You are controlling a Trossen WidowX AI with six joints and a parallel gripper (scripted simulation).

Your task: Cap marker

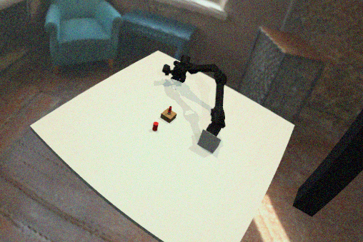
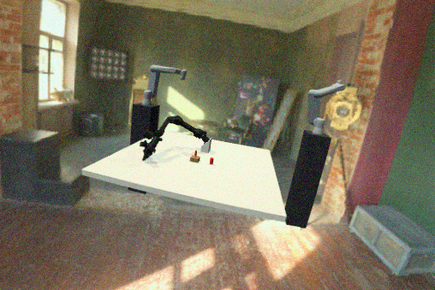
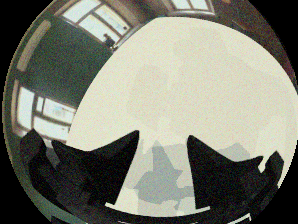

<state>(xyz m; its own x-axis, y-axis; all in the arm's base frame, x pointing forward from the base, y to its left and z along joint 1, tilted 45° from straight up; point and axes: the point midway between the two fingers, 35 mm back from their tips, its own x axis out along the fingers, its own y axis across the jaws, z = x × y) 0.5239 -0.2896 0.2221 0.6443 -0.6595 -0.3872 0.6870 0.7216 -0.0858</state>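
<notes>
Now: gripper tip 48 cm to the right of the red cap, 25 cm past it and 1 cm below it. Also, from my gripper tip: red marker (34 cm to the left, 25 cm behind, 5 cm above).
</notes>
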